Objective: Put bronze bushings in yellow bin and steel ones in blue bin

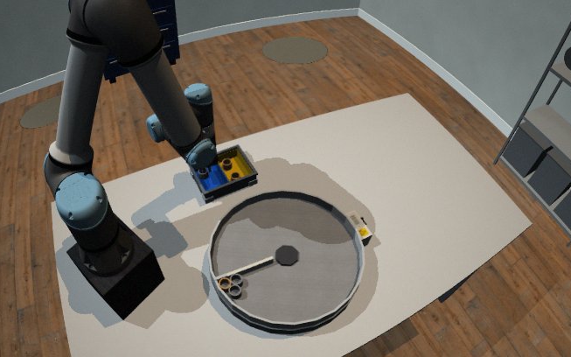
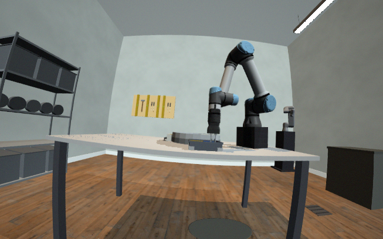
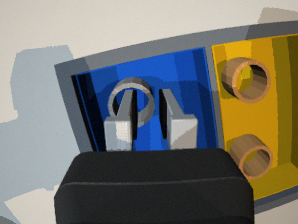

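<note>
The bin lies 5 cm ahead of my hand, 3 cm to the right of it and 2 cm below it. From my hand the other things lie so: round grey turntable 10 cm ahead, 40 cm to the right, 1 cm above.
</note>
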